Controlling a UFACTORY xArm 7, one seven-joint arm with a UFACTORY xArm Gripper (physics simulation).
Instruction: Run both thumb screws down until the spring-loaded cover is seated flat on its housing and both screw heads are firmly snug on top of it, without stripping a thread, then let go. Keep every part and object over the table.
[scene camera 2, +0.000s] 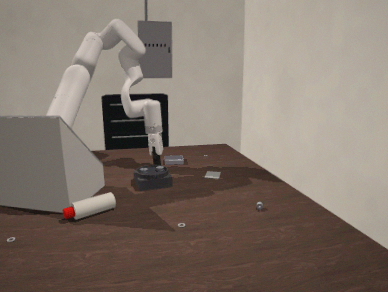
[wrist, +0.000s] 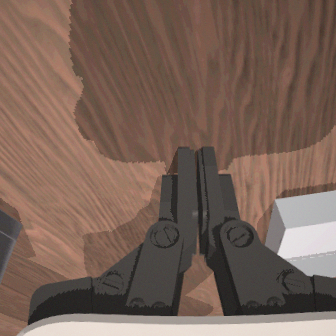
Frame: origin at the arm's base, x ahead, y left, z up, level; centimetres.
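Where they show: gripper, fingertip midpoint: (wrist: 194, 169); arm's base at its link origin: (scene camera 2: 51, 139).
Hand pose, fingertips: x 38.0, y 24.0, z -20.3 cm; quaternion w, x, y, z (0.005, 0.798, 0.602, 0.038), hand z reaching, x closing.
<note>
Each offset is from my fingertips to the top centre of the thing.
The dark housing @(dz +5.6, dx -4.4, dy -18.5 cm) (scene camera 2: 154, 184) stands on the table in the scene view. Its round top carries the cover, with two silver thumb screw heads, a left one @(dz +6.2, dx -7.6, dy -18.9 cm) (scene camera 2: 144, 169) and a right one @(dz +6.2, dx -1.2, dy -18.1 cm) (scene camera 2: 160, 168). Whether the cover is seated flat is too small to tell. In the wrist view part of the housing (wrist: 7, 237) shows at the left edge; the screws do not show there. My gripper (scene camera 2: 157, 161) (wrist: 194, 169) is shut and empty, pointing down low behind the housing, off to the side of it, with bare wood under the fingertips in the wrist view.
An open grey tray @(dz +2.0, dx +9.1, dy +7.5 cm) (scene camera 2: 174, 160) (wrist: 307, 242) stands beyond the housing, right of the fingers. A flat light plate @(dz +0.3, dx +21.3, dy -15.8 cm) (scene camera 2: 213, 175) and a small grey knob @(dz +2.0, dx +25.3, dy -49.2 cm) (scene camera 2: 259, 205) lie to the right. A white bottle @(dz +5.0, dx -25.6, dy -39.6 cm) (scene camera 2: 95, 206) with a red cap lies in front of a large grey block (scene camera 2: 32, 160).
</note>
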